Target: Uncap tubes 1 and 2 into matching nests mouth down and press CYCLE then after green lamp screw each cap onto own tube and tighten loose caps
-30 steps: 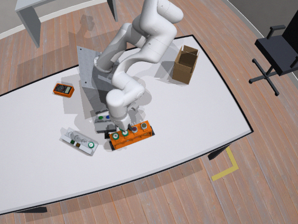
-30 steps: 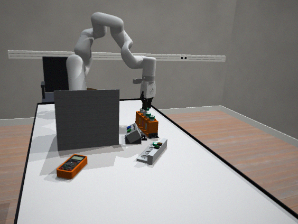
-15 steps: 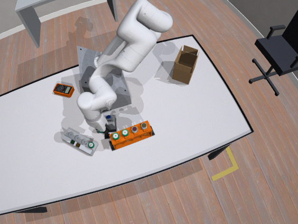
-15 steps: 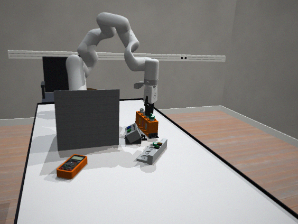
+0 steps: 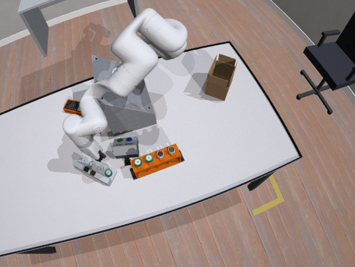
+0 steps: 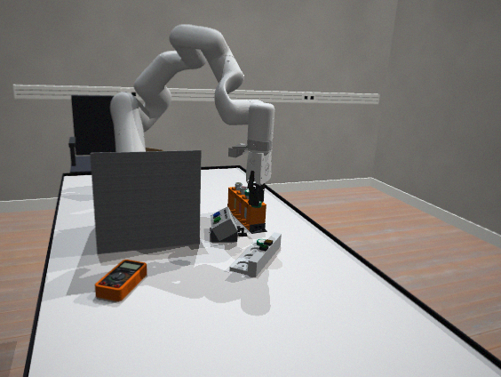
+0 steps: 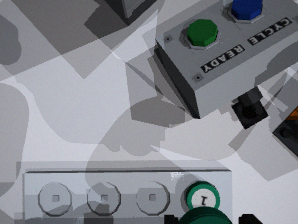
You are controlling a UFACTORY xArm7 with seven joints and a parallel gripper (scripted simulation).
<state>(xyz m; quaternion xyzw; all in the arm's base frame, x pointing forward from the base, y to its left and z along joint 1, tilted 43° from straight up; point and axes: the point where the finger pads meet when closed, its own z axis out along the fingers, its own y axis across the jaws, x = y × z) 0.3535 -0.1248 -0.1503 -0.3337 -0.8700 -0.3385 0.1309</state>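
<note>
Right now the blue key is 80 mm behind my hand, 150 mm to the left of it and 110 mm below it. The rest, counted from my hand: orange multimeter 410 mm behind, 120 mm to the right, 160 mm below; then green key 90 mm behind, 110 mm to the left, 110 mm below; then grey key housing 70 mm behind, 130 mm to the left, 120 mm below.
</note>
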